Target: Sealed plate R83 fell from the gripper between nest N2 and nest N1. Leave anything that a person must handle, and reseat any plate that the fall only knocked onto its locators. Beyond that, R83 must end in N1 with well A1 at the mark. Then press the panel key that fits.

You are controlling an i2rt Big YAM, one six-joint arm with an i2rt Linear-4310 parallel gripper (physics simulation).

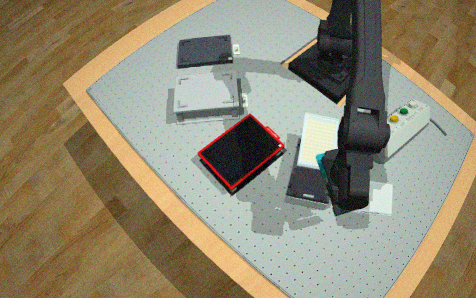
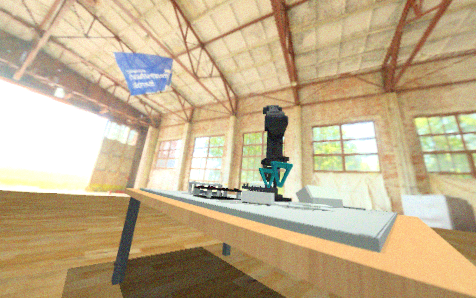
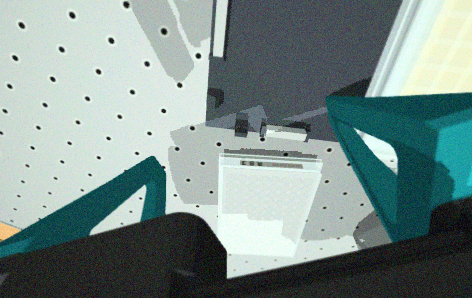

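Where they show: gripper, fingertip midpoint: (image 1: 332,195) (image 2: 273,188) (image 3: 237,138); arm's base, link origin: (image 1: 329,67).
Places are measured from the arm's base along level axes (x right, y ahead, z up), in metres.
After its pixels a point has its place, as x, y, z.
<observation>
Clear sealed plate R83 (image 3: 267,200) @(-0.283, 0.281, -0.007) (image 1: 382,200) @(-0.337, 0.261, -0.007) lies on the perforated board beside a dark nest (image 3: 285,65) @(-0.175, 0.355, 0.034) (image 1: 306,186) @(-0.158, 0.371, 0.034), apart from it. Its label edge faces the nest; its A1 corner cannot be told. My gripper (image 3: 237,138) @(-0.219, 0.352, 0.035) (image 2: 274,186) @(-0.219, 0.352, 0.035) is open and empty, above the board near R83 and the nest's end. A plate with pale yellow wells (image 1: 320,140) @(-0.121, 0.269, 0.058) (image 3: 440,50) @(-0.138, 0.317, 0.052) is on the dark nest; whether it is fully seated is unclear. A light grey nest (image 1: 207,90) @(0.184, 0.319, 0.038) and another dark nest (image 1: 205,51) @(0.326, 0.188, -0.004) stand at the upper left, their tags too small to read.
A black nest with a red border (image 1: 242,152) @(0.009, 0.390, 0.019) stands between the grey nest and the yellow-welled plate. The key panel (image 1: 409,131) @(-0.306, 0.060, 0.039) (image 2: 320,195) @(-0.300, 0.108, 0.025) is right of the arm, with a yellow key (image 1: 394,119) @(-0.250, 0.068, 0.050), a green key (image 1: 404,111) @(-0.265, 0.018, 0.049) and a whitish key (image 1: 413,104) @(-0.280, -0.030, 0.049).
</observation>
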